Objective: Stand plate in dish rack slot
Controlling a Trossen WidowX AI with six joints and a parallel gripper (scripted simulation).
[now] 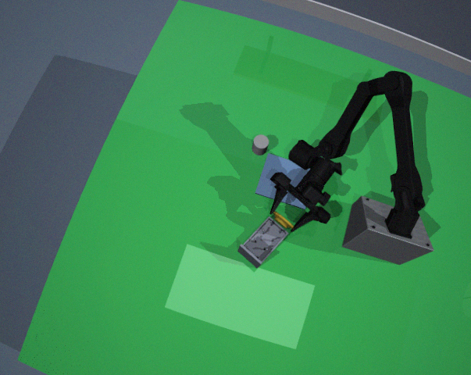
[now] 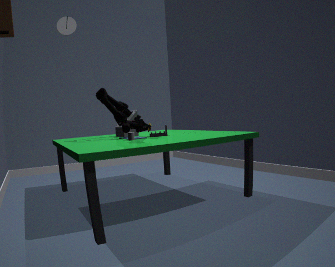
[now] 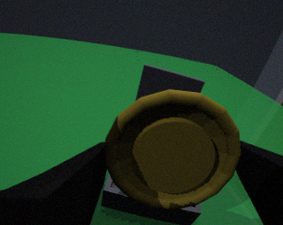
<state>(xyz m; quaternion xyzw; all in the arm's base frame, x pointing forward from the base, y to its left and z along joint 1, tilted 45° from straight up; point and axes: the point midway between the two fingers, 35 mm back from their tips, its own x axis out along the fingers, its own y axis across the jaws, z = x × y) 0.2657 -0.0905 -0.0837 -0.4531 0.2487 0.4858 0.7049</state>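
Now: gripper tip 30 mm short of the dish rack, 50 mm to the right of it and 40 mm above it. The rest, counted from my gripper tip: cup 100 mm ahead, 220 mm to the right, 40 mm below; then yellow plate 10 mm to the right; then blue mat 150 mm to the right, 60 mm below.
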